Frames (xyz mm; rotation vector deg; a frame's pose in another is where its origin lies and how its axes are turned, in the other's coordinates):
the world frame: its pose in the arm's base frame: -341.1 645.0 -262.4 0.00 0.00 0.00
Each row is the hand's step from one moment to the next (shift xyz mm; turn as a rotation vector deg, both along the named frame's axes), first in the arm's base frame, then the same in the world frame.
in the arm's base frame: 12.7 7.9 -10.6 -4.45 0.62 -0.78
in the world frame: 12.7 7.9 -10.6 -4.45 0.62 -0.78
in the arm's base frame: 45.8 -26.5 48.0 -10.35 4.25 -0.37
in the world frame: 45.8 -26.5 48.0 -10.35 4.25 -0.37
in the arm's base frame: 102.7 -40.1 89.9 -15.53 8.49 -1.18
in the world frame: 102.7 -40.1 89.9 -15.53 8.49 -1.18
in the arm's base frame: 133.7 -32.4 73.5 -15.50 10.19 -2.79
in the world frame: 133.7 -32.4 73.5 -15.50 10.19 -2.79
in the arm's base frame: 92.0 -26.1 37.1 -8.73 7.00 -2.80
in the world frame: 92.0 -26.1 37.1 -8.73 7.00 -2.80
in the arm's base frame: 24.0 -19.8 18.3 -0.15 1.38 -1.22
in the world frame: 24.0 -19.8 18.3 -0.15 1.38 -1.22
